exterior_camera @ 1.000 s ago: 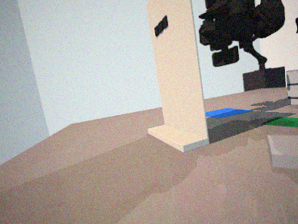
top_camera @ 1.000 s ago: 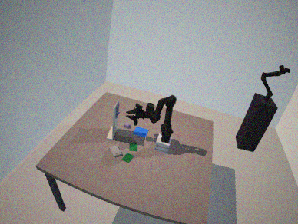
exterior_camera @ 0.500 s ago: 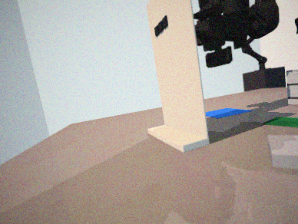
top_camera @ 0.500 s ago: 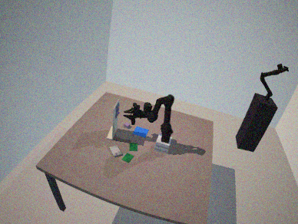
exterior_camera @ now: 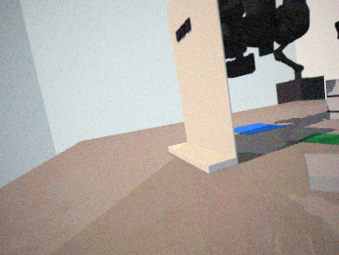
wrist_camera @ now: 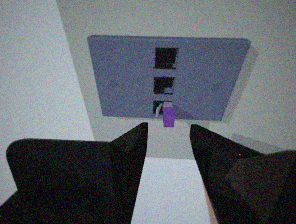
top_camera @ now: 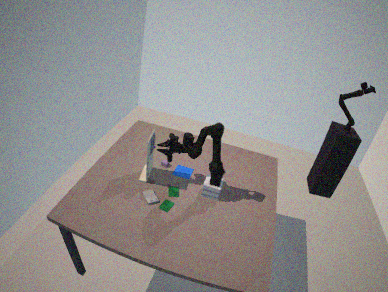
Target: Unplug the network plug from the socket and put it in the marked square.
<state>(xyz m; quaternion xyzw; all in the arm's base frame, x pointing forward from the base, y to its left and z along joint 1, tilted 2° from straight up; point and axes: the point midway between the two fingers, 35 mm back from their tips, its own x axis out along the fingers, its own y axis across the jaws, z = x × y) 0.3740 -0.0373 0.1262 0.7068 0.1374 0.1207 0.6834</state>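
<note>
Now: gripper tip 3 cm short of the network plug. Round my gripper tip: cream panel: 5 cm ahead, 1 cm to the right, 9 cm below; then grey cube: 3 cm behind, 15 cm to the right, 22 cm below; then grey block: 4 cm behind, 21 cm to the left, 23 cm below.
</note>
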